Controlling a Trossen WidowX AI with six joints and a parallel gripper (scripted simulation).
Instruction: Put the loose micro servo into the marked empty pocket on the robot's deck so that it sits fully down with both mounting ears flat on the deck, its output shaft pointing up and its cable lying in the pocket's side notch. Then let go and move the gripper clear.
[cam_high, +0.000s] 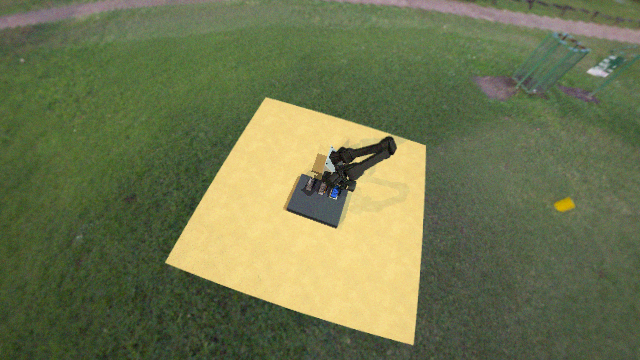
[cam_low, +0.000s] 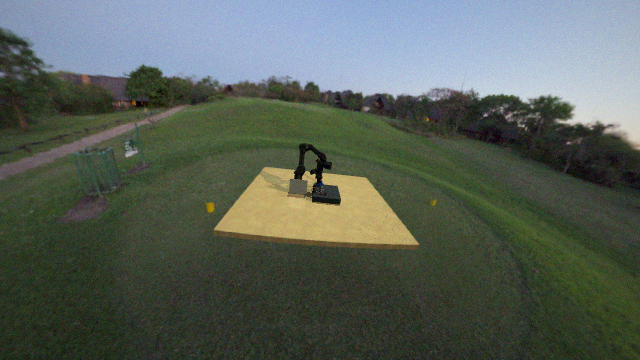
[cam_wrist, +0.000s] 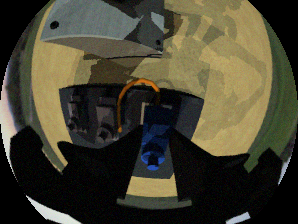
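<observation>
My gripper tip is 13 cm short of the dark deck, 7 cm to the left of it and 6 cm above it.
</observation>
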